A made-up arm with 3 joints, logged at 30 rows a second.
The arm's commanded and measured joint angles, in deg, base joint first. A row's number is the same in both.
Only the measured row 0 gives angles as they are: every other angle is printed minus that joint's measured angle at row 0.
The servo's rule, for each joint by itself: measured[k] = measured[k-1] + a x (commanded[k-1-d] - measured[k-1]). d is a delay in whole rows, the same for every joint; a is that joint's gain. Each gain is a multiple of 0.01, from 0.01 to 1. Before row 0 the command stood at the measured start. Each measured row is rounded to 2 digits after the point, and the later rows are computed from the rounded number. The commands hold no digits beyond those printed.
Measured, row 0: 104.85, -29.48, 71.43
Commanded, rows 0 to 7: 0.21, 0.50, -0.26; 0.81, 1.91, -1.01; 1.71, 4.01, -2.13; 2.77, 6.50, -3.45; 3.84, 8.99, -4.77; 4.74, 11.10, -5.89; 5.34, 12.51, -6.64; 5.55, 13.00, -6.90
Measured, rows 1 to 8: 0.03, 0.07, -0.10; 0.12, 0.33, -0.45; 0.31, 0.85, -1.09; 0.61, 1.64, -1.99; 1.00, 2.67, -3.05; 1.45, 3.85, -4.13; 1.92, 5.06, -5.08; 2.36, 6.17, -5.77
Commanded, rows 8 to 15: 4.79, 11.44, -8.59; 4.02, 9.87, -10.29; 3.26, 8.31, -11.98; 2.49, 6.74, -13.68; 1.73, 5.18, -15.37; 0.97, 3.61, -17.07; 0.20, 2.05, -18.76; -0.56, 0.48, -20.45
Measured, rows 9 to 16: 2.65, 6.91, -6.84; 2.81, 7.32, -8.15; 2.86, 7.46, -9.61; 2.82, 7.36, -11.16; 2.69, 7.05, -12.76; 2.48, 6.57, -14.40; 2.21, 5.94, -16.06; 1.88, 5.18, -17.73
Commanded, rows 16 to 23: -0.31, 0.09, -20.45; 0.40, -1.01, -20.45; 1.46, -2.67, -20.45; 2.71, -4.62, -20.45; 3.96, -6.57, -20.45; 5.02, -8.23, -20.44; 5.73, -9.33, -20.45; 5.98, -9.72, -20.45
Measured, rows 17 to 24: 1.62, 4.47, -18.76; 1.47, 3.70, -19.40; 1.47, 2.81, -19.80; 1.62, 1.77, -20.05; 1.90, 0.60, -20.20; 2.27, -0.64, -20.29; 2.69, -1.86, -20.35; 3.08, -2.96, -20.39
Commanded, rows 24 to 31: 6.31, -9.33, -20.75; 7.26, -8.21, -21.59; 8.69, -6.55, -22.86; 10.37, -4.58, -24.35; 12.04, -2.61, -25.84; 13.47, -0.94, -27.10; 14.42, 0.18, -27.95; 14.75, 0.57, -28.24
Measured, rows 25 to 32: 3.47, -3.85, -20.53; 3.92, -4.46, -20.93; 4.49, -4.75, -21.66; 5.20, -4.73, -22.68; 6.02, -4.43, -23.88; 6.91, -3.94, -25.10; 7.81, -3.36, -26.18; 8.64, -2.81, -26.96
